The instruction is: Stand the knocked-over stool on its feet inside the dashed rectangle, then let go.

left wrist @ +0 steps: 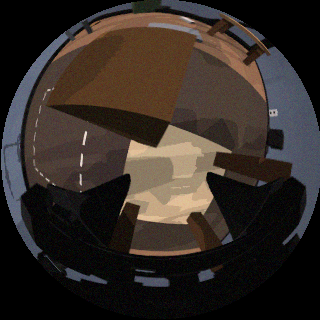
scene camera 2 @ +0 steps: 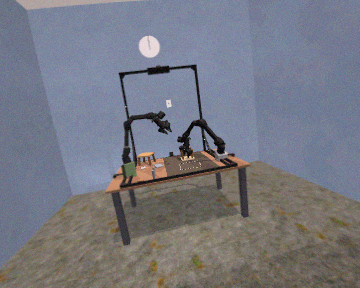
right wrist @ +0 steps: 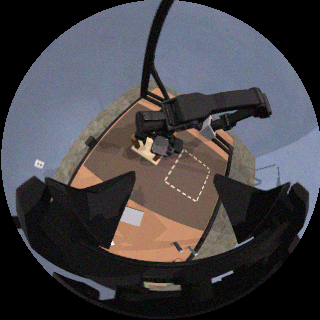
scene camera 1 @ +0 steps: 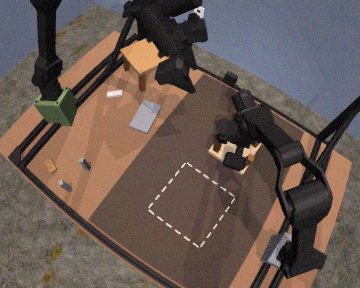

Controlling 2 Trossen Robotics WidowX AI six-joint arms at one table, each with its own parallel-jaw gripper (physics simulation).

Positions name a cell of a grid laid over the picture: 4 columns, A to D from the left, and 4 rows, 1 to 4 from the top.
My left gripper (scene camera 1: C3) is open and touches a stool (left wrist: B2). My right gripper (scene camera 1: C2) is open, with nothing in its grasp. On the table rests a stool (scene camera 1: B1).
My left gripper is seen too in the left wrist view (left wrist: C3) and in the right wrist view (right wrist: B2). My right gripper shows as well in the right wrist view (right wrist: C3).
